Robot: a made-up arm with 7 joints.
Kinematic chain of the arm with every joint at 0, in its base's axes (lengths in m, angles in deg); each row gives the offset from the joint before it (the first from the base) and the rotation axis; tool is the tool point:
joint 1: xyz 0 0 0 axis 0 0.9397 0.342
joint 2: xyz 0 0 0 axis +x
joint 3: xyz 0 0 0 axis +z
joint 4: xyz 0.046 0 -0.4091 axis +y
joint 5: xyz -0.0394 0 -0.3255 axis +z
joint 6: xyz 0 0 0 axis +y
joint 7: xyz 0 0 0 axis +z
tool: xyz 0 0 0
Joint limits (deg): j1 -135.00..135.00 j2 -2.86..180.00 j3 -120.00..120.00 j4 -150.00..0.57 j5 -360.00..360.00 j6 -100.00..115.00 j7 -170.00..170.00
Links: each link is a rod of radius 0.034 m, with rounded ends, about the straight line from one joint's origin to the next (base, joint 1, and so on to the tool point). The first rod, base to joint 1, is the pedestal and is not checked.
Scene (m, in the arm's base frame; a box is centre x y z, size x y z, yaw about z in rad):
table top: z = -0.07
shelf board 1: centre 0.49 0.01 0.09 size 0.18 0.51 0.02 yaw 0
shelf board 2: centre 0.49 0.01 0.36 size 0.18 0.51 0.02 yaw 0
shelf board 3: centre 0.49 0.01 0.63 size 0.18 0.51 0.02 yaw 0
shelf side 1: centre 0.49 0.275 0.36 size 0.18 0.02 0.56 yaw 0
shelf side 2: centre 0.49 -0.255 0.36 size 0.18 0.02 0.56 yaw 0
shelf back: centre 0.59 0.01 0.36 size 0.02 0.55 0.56 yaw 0
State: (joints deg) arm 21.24 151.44 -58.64 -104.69 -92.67 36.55 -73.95
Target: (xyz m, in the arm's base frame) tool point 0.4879 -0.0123 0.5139
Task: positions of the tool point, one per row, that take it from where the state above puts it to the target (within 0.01 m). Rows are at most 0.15 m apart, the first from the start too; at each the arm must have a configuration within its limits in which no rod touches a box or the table.
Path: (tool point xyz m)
1: 0.2057 0.4088 0.0939
2: 0.2179 0.3345 0.0943
3: 0.2136 0.2582 0.1005
4: 0.2870 0.2313 0.1910
5: 0.3289 0.1694 0.3000
6: 0.3264 0.0830 0.4126
7: 0.2756 -0.0123 0.5139
8: 0.3485 -0.0091 0.5307
9: 0.4201 -0.0091 0.5309
10: 0.4879 -0.0123 0.5139

